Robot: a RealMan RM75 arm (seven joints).
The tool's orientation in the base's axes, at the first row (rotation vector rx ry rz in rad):
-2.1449 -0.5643 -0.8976
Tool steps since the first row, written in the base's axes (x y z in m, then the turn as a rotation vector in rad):
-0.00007 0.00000 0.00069 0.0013 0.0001 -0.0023
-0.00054 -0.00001 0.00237 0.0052 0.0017 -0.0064
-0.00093 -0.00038 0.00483 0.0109 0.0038 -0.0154
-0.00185 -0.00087 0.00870 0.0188 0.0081 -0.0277
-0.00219 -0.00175 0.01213 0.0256 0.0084 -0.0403
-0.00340 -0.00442 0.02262 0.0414 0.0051 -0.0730
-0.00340 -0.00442 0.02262 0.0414 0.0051 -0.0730
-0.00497 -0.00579 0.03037 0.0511 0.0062 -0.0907
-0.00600 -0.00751 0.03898 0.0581 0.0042 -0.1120
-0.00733 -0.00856 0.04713 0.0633 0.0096 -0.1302
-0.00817 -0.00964 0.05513 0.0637 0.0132 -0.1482
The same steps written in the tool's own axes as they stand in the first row. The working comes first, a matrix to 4 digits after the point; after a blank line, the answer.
The tool's axes in the first row as the columns of a matrix, in the base's axes (used below as rounded here):
0.6598 0.6217 0.4220
0.1108 -0.6360 0.7637
0.7432 -0.4571 -0.4886

0.00047 -0.00036 -0.00037 -0.0008 0.0018 0.0017
0.00140 -0.00141 -0.00139 -0.0011 0.0051 0.0066
0.00293 -0.00254 -0.00304 -0.0038 0.0114 0.0150
0.00515 -0.00457 -0.00570 -0.0073 0.0192 0.0277
0.00738 -0.00579 -0.00819 -0.0121 0.0290 0.0369
0.01408 -0.00964 -0.01586 -0.0264 0.0559 0.0570
0.01408 -0.00964 -0.01586 -0.0264 0.0559 0.0570
0.01865 -0.01329 -0.02136 -0.0330 0.0693 0.0706
0.02418 -0.01677 -0.02731 -0.0444 0.0846 0.0824
0.02924 -0.02066 -0.03266 -0.0539 0.0928 0.0977
0.03451 -0.02415 -0.03775 -0.0667 0.0989 0.1094

